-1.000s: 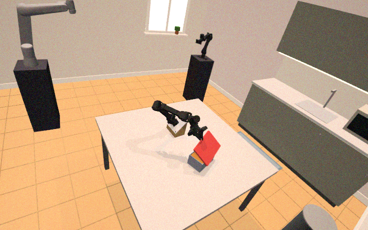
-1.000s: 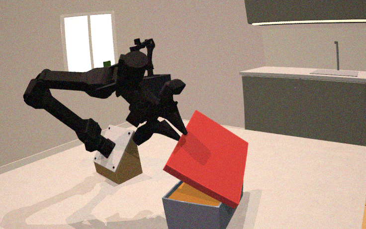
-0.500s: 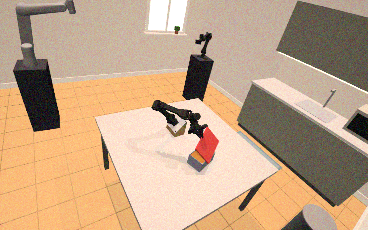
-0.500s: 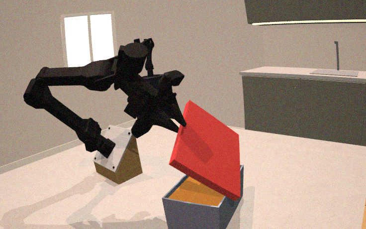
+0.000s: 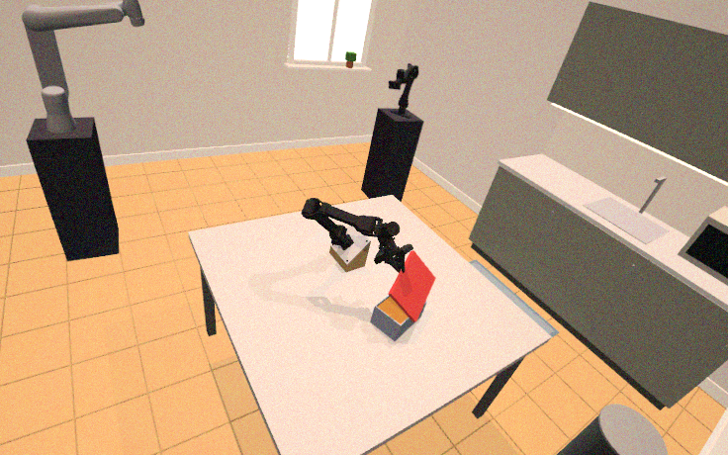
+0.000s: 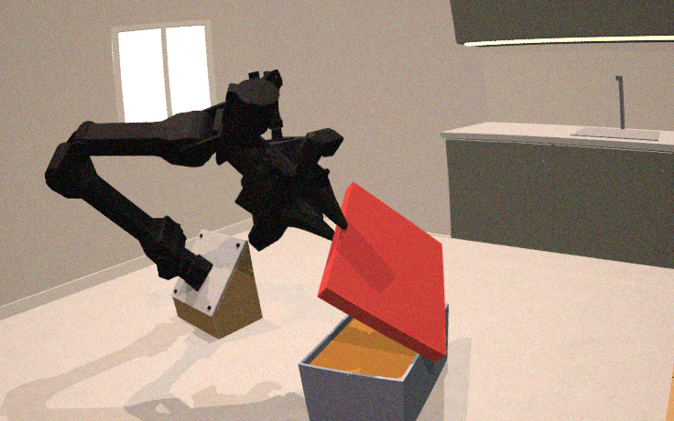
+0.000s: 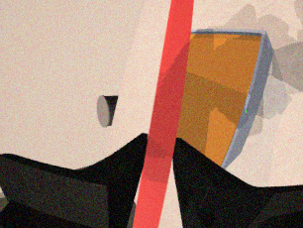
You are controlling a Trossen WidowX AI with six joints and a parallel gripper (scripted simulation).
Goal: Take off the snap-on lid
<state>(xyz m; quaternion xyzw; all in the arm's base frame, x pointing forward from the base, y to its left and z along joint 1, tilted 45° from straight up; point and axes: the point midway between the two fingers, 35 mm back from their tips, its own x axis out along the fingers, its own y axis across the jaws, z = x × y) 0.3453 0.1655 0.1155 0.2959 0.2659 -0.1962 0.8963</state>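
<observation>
Right now my gripper tip is 5 cm to the right of the red lid, 5 cm above it and 4 cm short of it. Round my gripper tip: storage box (18 cm below, 5 cm ahead).
</observation>
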